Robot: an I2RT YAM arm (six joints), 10 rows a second.
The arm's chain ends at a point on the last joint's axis. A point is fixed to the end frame.
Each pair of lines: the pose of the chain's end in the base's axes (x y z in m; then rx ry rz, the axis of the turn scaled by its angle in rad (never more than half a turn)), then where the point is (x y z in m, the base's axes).
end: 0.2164 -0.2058 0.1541 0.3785 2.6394 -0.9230
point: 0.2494 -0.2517 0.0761
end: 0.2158 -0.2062 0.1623 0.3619 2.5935 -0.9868
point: 0.2502 -0.2562 0.0875
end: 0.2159 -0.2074 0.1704 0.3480 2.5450 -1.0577
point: 0.2513 -0.2618 0.0992
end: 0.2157 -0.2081 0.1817 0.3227 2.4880 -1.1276
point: 0.2529 -0.2667 0.1149
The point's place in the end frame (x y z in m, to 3 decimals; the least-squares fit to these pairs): -0.007 0.020 0.094
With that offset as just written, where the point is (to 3 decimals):
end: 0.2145 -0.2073 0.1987 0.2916 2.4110 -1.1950
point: 0.255 -0.270 0.138
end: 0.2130 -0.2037 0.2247 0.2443 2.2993 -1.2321
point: 0.260 -0.269 0.171
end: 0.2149 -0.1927 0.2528 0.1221 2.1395 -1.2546
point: 0.273 -0.256 0.210
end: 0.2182 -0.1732 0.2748 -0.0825 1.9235 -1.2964
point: 0.290 -0.231 0.248
